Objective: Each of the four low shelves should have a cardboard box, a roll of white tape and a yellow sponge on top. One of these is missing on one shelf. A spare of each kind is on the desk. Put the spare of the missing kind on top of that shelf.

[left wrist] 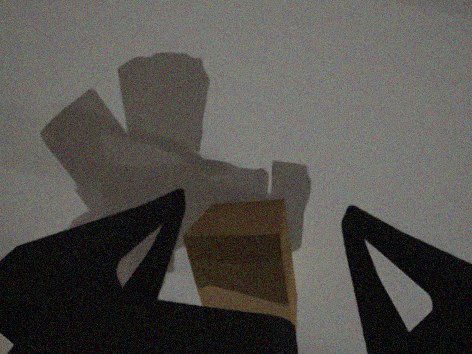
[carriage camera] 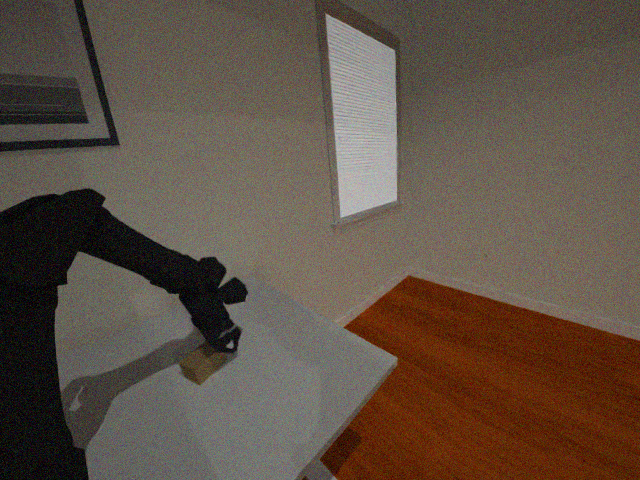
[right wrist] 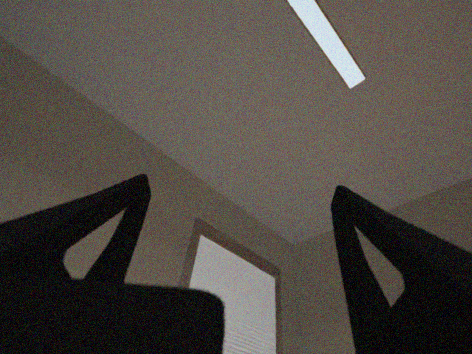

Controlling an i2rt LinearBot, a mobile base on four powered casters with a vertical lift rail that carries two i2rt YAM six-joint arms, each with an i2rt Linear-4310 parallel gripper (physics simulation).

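Frame: origin at the left arm's base, x ahead, y left, z up, level; millimetres.
Seen in the pictures: left gripper, fingertip midpoint: [left wrist: 263,206] [carriage camera: 225,341]; right gripper, fingertip midpoint: [right wrist: 239,189].
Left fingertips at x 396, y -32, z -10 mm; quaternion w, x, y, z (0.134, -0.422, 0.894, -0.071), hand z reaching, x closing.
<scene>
A point is followed by its place in that frame.
A brown cardboard box [carriage camera: 201,367] @(x 314, y -4, z -13 mm) [left wrist: 240,255] @(x 377, y -4, z -5 mm) lies on the white desk [carriage camera: 330,372] @(x 326, y -313, z -55 mm). My left gripper [carriage camera: 232,345] @(x 396, y -32, z -10 mm) [left wrist: 263,206] @(x 396, y -32, z -10 mm) is open, pointing down close above the box. In the left wrist view the box shows between the two fingers, nearer the finger at the picture's left, and its near end is hidden by the gripper body. My right gripper [right wrist: 239,189] @(x 41, y -694, z 432 mm) is open and points up toward the ceiling, with nothing between its fingers. The low shelves, the white tape and the yellow sponge do not show in these views.
The arm's shadow falls across the desk and the box. The desk's corner and edge stand over a brown wooden floor [carriage camera: 491,377] @(x 827, y -1179, z -775 mm). A window [carriage camera: 364,124] @(x 1611, y -630, z 675 mm) [right wrist: 240,295] @(x 1672, y -691, z 988 mm) and a framed picture [carriage camera: 100,77] @(x 648, y 322, z 757 mm) are on the wall behind. A ceiling light [right wrist: 330,45] @(x 248, y -933, z 1302 mm) shows overhead.
</scene>
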